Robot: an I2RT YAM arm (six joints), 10 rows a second.
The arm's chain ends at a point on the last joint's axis. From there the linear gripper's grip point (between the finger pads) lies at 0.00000 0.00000 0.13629 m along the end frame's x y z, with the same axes.
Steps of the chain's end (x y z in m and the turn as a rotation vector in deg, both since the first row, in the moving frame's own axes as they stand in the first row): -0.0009, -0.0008, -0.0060, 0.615, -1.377, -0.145; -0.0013, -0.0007, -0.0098, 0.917, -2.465, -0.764; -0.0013, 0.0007, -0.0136, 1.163, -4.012, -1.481; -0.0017, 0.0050, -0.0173, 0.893, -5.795, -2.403; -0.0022, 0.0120, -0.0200, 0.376, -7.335, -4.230; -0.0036, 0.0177, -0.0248, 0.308, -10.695, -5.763; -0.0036, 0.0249, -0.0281, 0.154, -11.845, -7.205; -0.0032, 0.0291, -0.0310, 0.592, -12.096, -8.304
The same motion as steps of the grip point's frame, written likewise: -0.0042, -0.0023, -0.0060, 0.615, -1.377, -0.145; -0.0072, -0.0028, -0.0099, 0.917, -2.465, -0.764; -0.0109, -0.0019, -0.0140, 1.163, -4.012, -1.481; -0.0155, 0.0032, -0.0180, 0.893, -5.795, -2.403; -0.0196, 0.0118, -0.0211, 0.376, -7.335, -4.230; -0.0289, 0.0182, -0.0272, 0.308, -10.695, -5.763; -0.0315, 0.0263, -0.0310, 0.154, -11.845, -7.205; -0.0318, 0.0298, -0.0340, 0.592, -12.096, -8.304
